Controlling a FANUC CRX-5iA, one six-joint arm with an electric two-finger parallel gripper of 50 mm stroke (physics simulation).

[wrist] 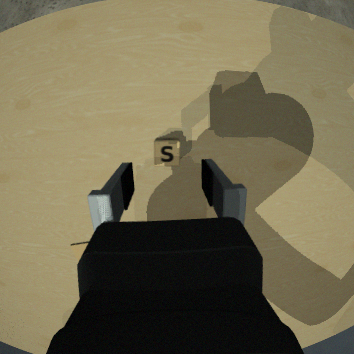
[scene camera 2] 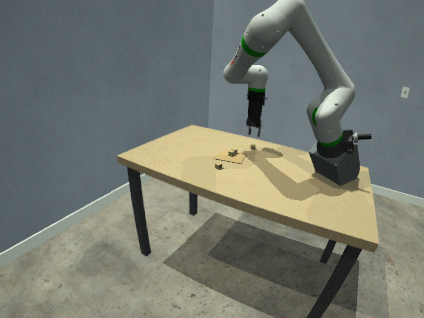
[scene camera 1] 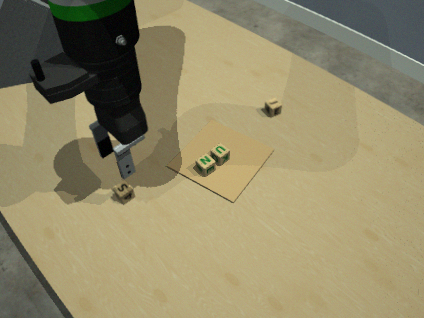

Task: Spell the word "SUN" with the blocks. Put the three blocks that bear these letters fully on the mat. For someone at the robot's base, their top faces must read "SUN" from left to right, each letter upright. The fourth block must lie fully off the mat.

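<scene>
The S block [scene camera 1: 123, 192] [scene camera 2: 253, 147] [wrist: 167, 153] sits on the table off the mat, its black S facing up. My gripper [scene camera 1: 115, 166] [scene camera 2: 254, 134] [wrist: 166, 174] is open and empty, above the table near the S block. The N block [scene camera 1: 205, 164] [scene camera 2: 235, 151] and the U block [scene camera 1: 220, 154] [scene camera 2: 230, 154] stand close together on the mat [scene camera 1: 240, 175] [scene camera 2: 240, 159], green letters up. Seen from the base, U is left of N. The fourth block [scene camera 1: 273, 107] [scene camera 2: 218, 166] lies fully off the mat, with a bar like an I on top.
A dark edge and a small corner of the mat [wrist: 80, 251] show at the left in the wrist view. The arm's shadow falls on the table around the S block. The robot's base [scene camera 2: 336, 162] stands at the right end of the table in the second scene view.
</scene>
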